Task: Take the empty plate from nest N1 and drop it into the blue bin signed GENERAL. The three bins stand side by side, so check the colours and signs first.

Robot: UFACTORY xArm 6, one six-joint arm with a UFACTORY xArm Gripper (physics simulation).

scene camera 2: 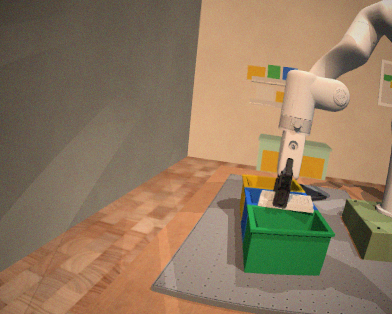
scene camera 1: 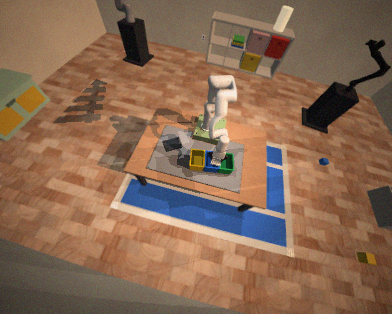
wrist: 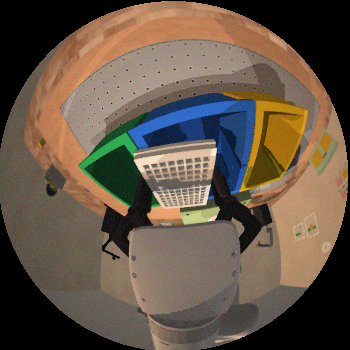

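Where they show: gripper, fingertip midpoint: [scene camera 2: 278, 200] [scene camera 1: 216, 160] [wrist: 178, 176]; arm's base, link origin: [scene camera 1: 207, 126].
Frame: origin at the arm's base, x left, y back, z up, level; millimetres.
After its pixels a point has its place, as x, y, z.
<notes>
The empty plate [scene camera 1: 216, 161] @(210, -371, 43) [scene camera 2: 300, 202] @(217, -308, 51) [wrist: 177, 170] @(206, -379, 49), white with a grid of square wells, is between my gripper's black fingers. My gripper [scene camera 2: 281, 202] @(205, -361, 43) [wrist: 178, 176] @(205, -361, 43) is shut on it across its width. The plate is about level, over the blue bin [scene camera 1: 210, 169] @(187, -441, -5) [scene camera 2: 252, 198] @(136, -436, 11) [wrist: 240, 120] @(135, -434, 25), near its rim; in the wrist view its left edge overlaps the green bin's rim. The blue bin stands between the green bin [scene camera 1: 227, 166] @(327, -320, -57) [scene camera 2: 287, 252] @(350, -311, -10) [wrist: 107, 150] @(290, -405, 37) and the yellow bin [scene camera 1: 197, 166] @(74, -480, 36) [scene camera 2: 247, 180] @(13, -481, 22) [wrist: 282, 107] @(84, -472, 36). No sign is readable. Nest N1 cannot be made out.
The bins stand on a grey perforated board [scene camera 1: 165, 162] @(-217, -515, -64) [scene camera 2: 200, 270] @(406, -463, -63) [wrist: 175, 60] @(203, -511, -63) on the wooden table [scene camera 1: 255, 172] @(601, -259, -76). A dark flat object [scene camera 1: 172, 144] @(-241, -318, -52) [scene camera 2: 316, 192] @(-253, -252, -51) lies beyond the yellow bin. The arm's green base block [scene camera 1: 204, 135] @(13, -116, -3) [scene camera 2: 367, 235] @(177, -116, -16) stands beside the board.
</notes>
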